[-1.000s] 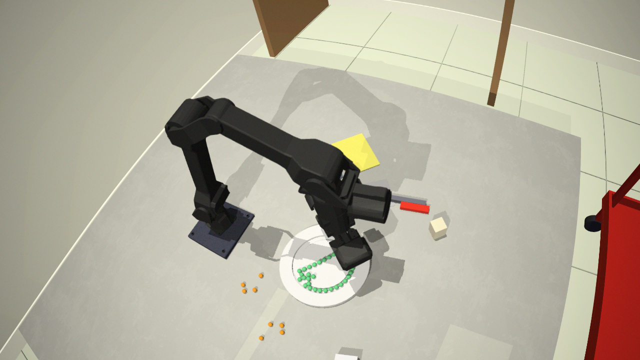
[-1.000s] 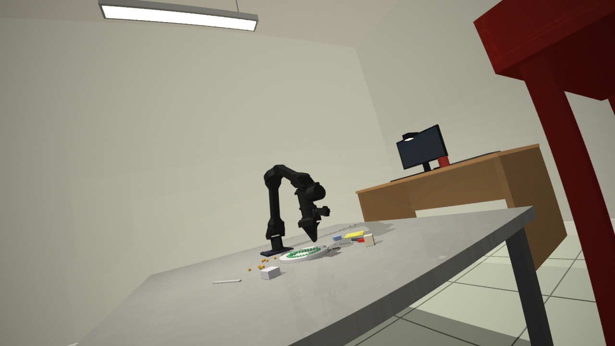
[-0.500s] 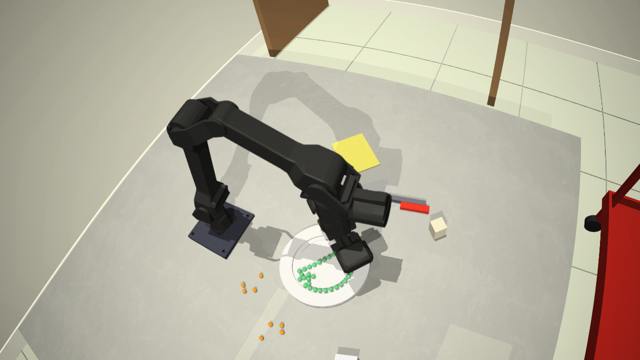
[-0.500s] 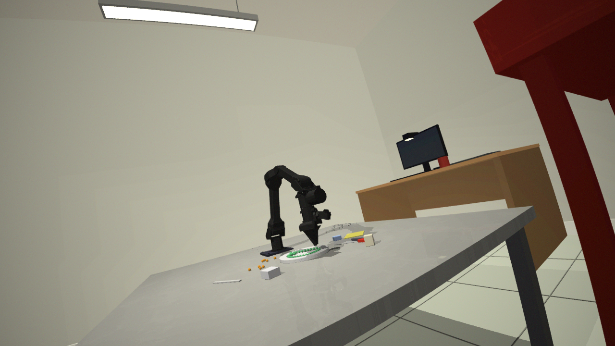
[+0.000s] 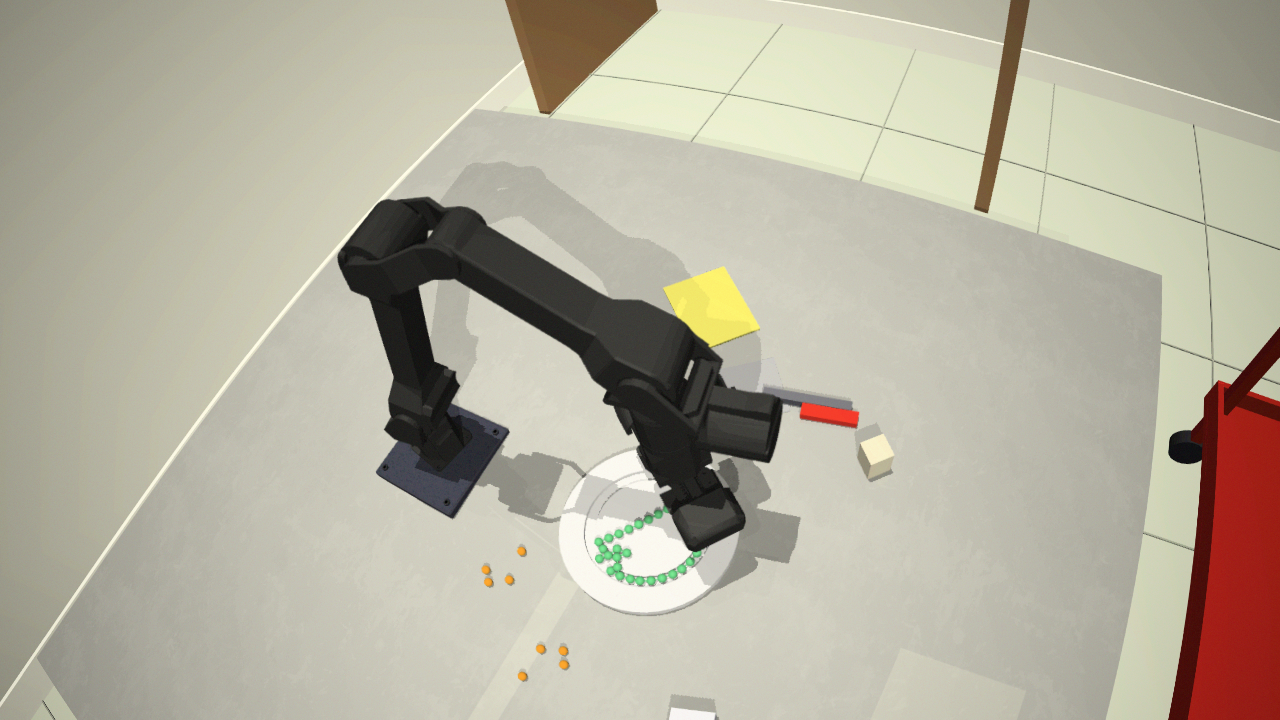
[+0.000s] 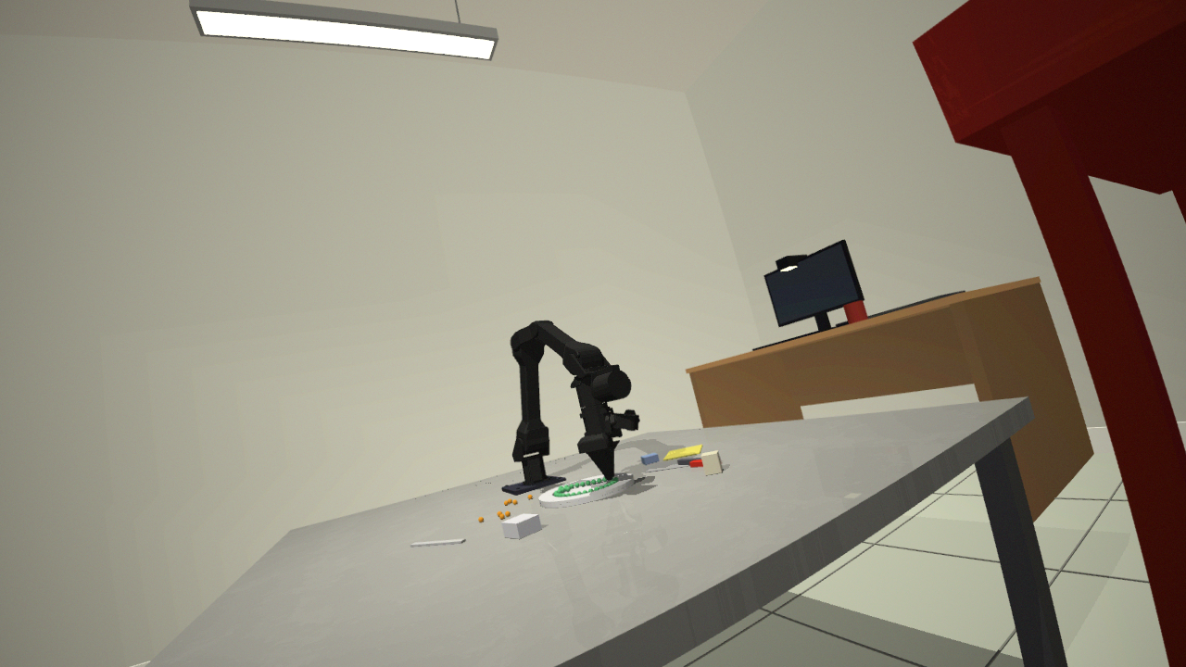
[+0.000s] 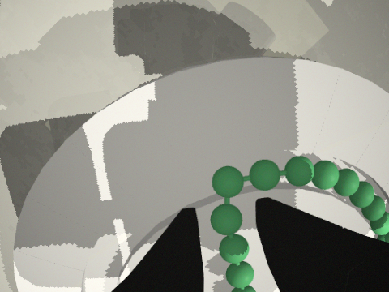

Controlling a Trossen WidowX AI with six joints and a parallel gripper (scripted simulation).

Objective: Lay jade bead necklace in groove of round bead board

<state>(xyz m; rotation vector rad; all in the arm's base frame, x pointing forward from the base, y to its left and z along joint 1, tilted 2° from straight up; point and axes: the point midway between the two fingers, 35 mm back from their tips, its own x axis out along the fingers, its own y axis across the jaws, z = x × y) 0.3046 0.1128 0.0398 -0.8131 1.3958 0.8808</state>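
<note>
Now: the inner disc 5 cm to the right of my gripper tip, 1 cm below it and 1 cm behind it. Round my gripper tip: grey sheet (15 cm to the left, 3 cm behind, 2 cm below); red bar (18 cm to the left, 6 cm ahead, 1 cm below); bead board (5 cm to the right, 1 cm below, 1 cm behind).
</note>
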